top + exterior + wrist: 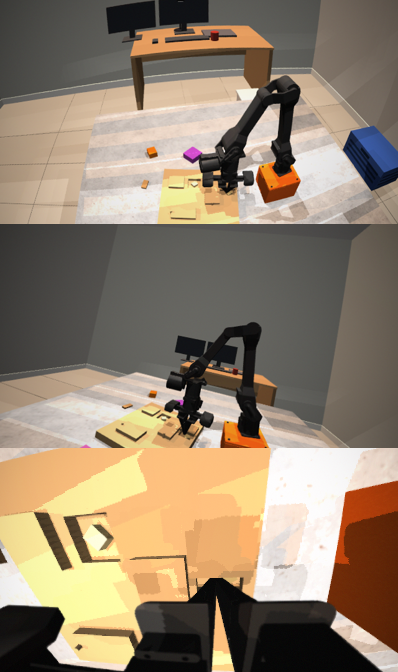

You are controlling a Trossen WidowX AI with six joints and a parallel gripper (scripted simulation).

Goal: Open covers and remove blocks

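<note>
Now: the tan puzzle board 90 mm ahead of my gripper tip and 20 mm to the right of it. The rest, counted from my gripper tip: flat brown piece (300 mm ahead, 150 mm to the right, 20 mm below).
</note>
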